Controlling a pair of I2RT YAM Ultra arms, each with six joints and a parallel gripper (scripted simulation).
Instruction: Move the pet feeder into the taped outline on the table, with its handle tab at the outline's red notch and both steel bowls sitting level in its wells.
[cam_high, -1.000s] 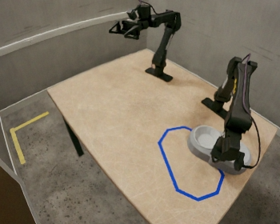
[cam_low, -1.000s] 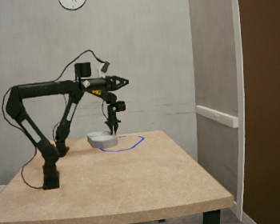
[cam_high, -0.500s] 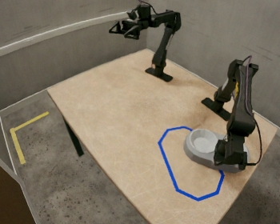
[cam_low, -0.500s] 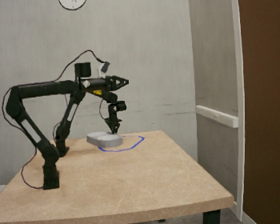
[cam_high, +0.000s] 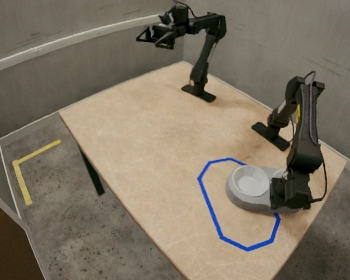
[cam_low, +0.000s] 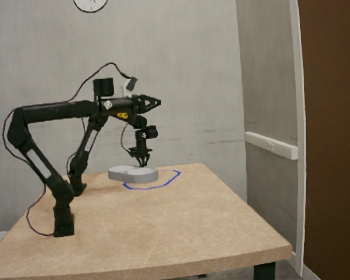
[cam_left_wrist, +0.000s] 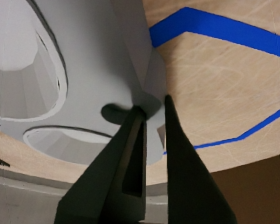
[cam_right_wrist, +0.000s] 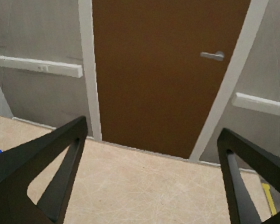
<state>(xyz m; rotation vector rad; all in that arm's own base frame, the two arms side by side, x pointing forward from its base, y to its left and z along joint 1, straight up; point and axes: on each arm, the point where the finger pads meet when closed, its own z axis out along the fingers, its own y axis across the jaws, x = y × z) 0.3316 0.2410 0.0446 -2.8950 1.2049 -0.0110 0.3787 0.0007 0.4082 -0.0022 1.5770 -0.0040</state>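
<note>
Right now my left hand is 6 cm past the pet feeder, 5 cm to the left of it and 2 cm above it. The rest, counted from my left hand: steel bowl: 12 cm behind, 1 cm below; blue taped outline: 3 cm ahead, 12 cm to the right, 4 cm below.
</note>
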